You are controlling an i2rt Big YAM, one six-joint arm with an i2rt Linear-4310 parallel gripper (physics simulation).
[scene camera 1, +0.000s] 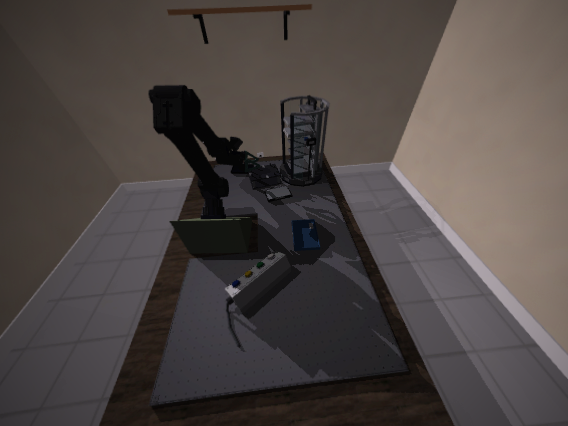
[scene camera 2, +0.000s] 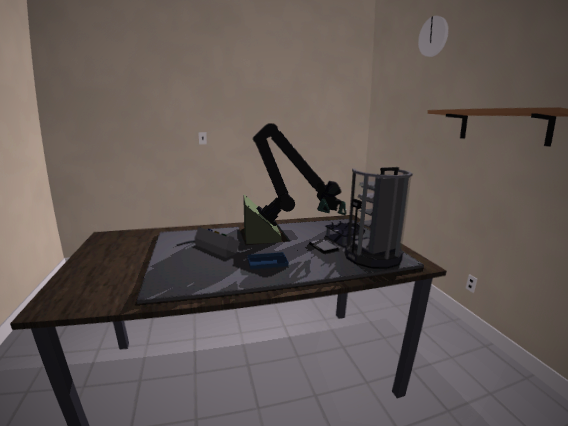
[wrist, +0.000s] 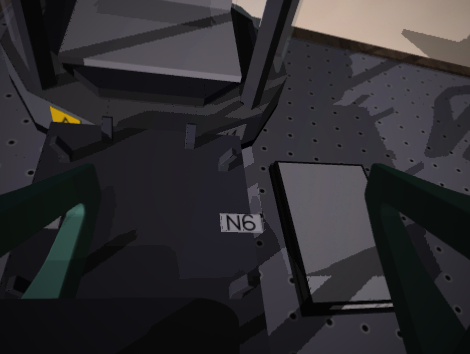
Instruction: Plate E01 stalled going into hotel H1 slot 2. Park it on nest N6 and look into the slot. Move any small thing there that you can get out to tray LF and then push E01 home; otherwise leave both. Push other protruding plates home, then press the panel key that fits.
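Frame: origin at the arm's base, x ahead, y left, z up, level; centimetres.
Seen in the pictures: gripper, between the fingertips: (scene camera 1: 259, 162) (scene camera 2: 337, 213) (wrist: 233, 179); arm's base, origin of its link: (scene camera 1: 214, 218) (scene camera 2: 266, 217).
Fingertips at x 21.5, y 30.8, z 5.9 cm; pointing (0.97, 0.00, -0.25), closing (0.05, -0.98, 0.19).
Offsets run from my fingertips to a thing's top centre. "spot": to the spot under its first point.
My gripper (scene camera 1: 254, 159) (scene camera 2: 333, 206) (wrist: 233, 179) is open with nothing between its green fingers. In the wrist view it hangs above the dark nest N6 @(dx +1.8, dy +3.4, dz -6.2 cm) (scene camera 1: 265, 176) (wrist: 165, 195), whose visible top carries no plate; its near part is hidden. Hotel H1 @(dx +23.7, dy +6.3, dz +26.3 cm) (scene camera 1: 299, 180) (scene camera 2: 387, 215) (wrist: 266, 55) stands behind the nest, with several light shelves or plates inside. Some light edges @(spot: dx +15.2, dy +4.8, dz +13.0 cm) (scene camera 1: 286, 131) stick out on its left side. I cannot read which is E01, and slot 2's inside does not show. The key panel @(dx -4.2, dy -58.7, dz -5.4 cm) (scene camera 1: 265, 285) (scene camera 2: 216, 242) has blue, yellow, green and whitish keys.
A grey pad with a black rim @(dx +7.8, dy -10.4, dz -12.3 cm) (scene camera 1: 278, 193) (scene camera 2: 325, 245) (wrist: 325, 215) lies right beside the nest. A blue tray @(dx +16.1, dy -39.9, dz -12.0 cm) (scene camera 1: 305, 242) (scene camera 2: 268, 261) lies farther off; its label is unreadable. A green slanted plate (scene camera 1: 220, 237) (scene camera 2: 257, 227) stands at the arm's base. A cable @(spot: dx -13.6, dy -71.9, dz -13.7 cm) (scene camera 1: 232, 327) trails from the panel.
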